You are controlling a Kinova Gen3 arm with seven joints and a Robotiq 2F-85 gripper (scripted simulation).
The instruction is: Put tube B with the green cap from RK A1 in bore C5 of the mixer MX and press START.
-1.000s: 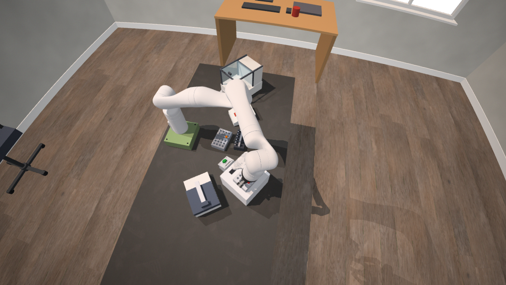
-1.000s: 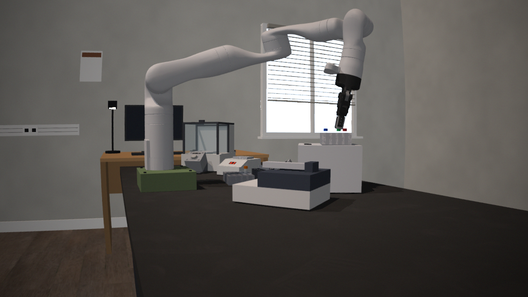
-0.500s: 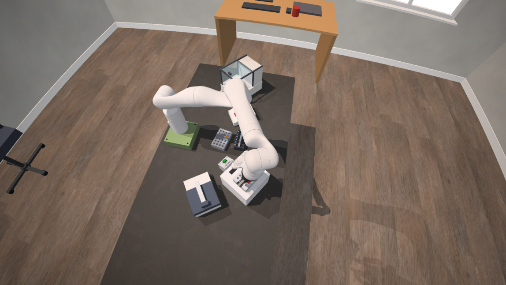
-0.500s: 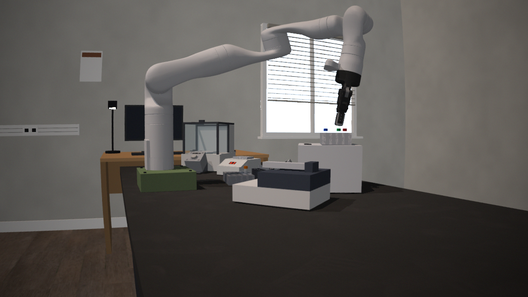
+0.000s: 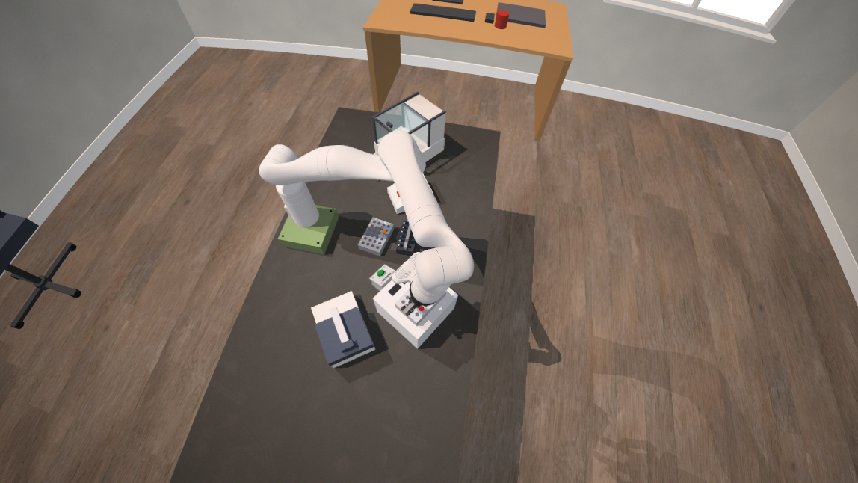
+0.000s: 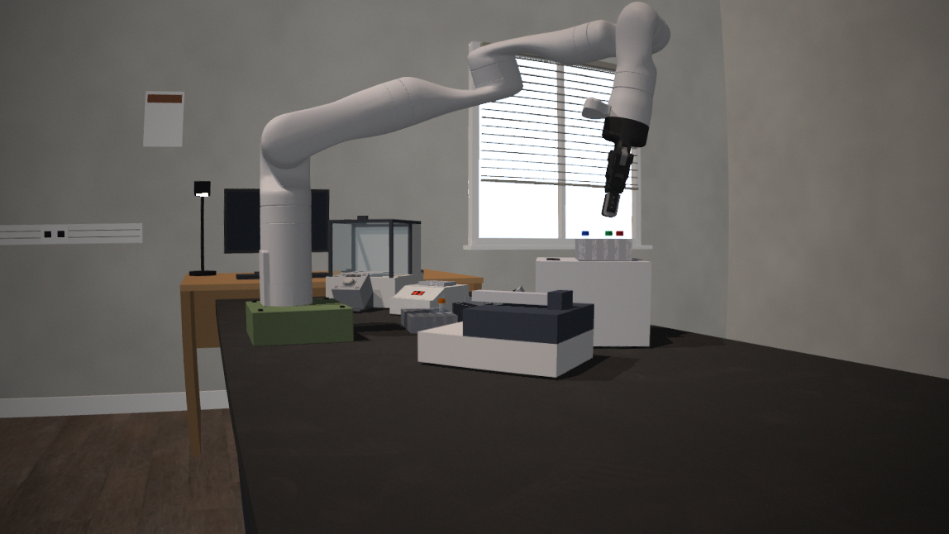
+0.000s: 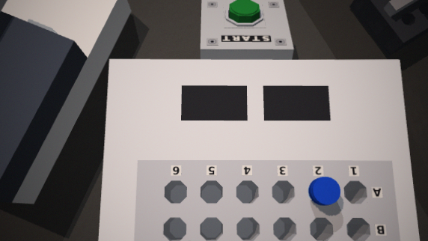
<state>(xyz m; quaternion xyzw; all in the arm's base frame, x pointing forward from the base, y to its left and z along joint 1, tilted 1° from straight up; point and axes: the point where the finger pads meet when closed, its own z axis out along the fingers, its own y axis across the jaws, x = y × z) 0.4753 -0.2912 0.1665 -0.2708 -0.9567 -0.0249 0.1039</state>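
Right now the green start key is 150 mm behind my hand, 120 mm to the left of it and 150 mm below it. Round my hand: blue-capped tube 70 mm to the left, 70 mm below; red-capped tube 10 mm ahead, 10 mm to the right, 70 mm below; spectrophotometer SP 230 mm behind, 80 mm to the right, 160 mm below.
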